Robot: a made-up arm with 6 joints.
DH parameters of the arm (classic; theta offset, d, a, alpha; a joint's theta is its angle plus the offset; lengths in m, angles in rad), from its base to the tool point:
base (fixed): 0 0.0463 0 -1.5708
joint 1: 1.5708 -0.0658 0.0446 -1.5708
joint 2: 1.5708 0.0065 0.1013 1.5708
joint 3: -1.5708 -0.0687 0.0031 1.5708
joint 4: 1.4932 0 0.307 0
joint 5: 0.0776 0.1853 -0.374 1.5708
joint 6: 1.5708 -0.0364 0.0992 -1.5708
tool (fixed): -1.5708 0.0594 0 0
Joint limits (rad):
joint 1: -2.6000..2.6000
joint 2: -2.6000..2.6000
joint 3: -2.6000..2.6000
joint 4: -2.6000..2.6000
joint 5: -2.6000..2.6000
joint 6: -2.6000..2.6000
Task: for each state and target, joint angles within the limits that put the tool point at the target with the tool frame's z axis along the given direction. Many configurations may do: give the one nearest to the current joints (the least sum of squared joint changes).
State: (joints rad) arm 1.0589 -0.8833 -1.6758 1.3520 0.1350 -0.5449
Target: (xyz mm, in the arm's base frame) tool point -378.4 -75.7 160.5 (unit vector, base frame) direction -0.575 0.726 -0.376
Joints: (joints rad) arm 0.9998 -0.2532 -1.2707 1.8711 0.7296 -0.1522
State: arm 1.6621 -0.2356 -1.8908 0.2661 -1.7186 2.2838
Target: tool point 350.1 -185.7 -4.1 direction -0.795 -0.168 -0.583
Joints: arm 1.5636 0.7334 -2.0889 0.6847 -0.7840 2.3597
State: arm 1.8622 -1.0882 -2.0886 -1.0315 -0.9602 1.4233
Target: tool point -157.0 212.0 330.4 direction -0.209 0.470 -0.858
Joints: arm 1.8989 -1.2117 -2.0688 -1.6733 -0.9965 1.0897
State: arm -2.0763 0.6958 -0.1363 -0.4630 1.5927 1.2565
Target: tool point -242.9 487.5 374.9 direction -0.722 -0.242 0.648
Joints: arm -1.9434 0.3441 -0.6835 -1.2823 2.2050 0.9937
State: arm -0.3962 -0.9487 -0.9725 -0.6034 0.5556 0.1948
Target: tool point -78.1 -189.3 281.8 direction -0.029 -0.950 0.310
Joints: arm -0.1549 -1.0126 -0.4455 -0.4839 0.3955 0.2265
